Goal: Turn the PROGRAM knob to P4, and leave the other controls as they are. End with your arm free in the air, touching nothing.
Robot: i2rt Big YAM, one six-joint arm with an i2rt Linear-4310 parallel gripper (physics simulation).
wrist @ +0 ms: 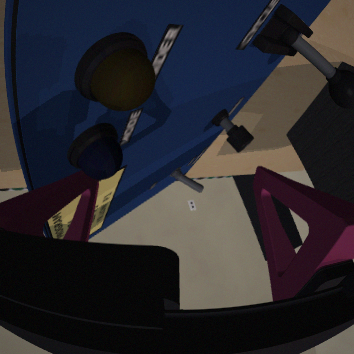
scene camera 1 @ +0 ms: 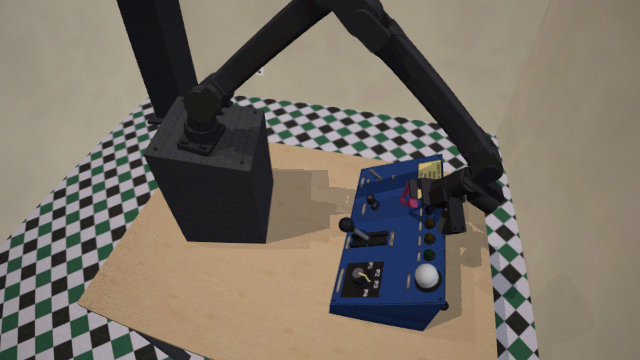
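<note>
The PROGRAM knob is a round grey knob on a black square plate at the near-left corner of the blue control panel. Its pale pointer is turned toward about P3, with P4 marked beside it. The knob does not show in the wrist view. My gripper is open and empty, its magenta fingers wide apart. It hangs over the far part of the panel, well away from the knob. Part of one finger is hidden in the scene view.
A ball-topped lever, a small black-knobbed lever and a grey toggle stick up. Several dark lamps, a white dome and a yellow card are along the panel's right.
</note>
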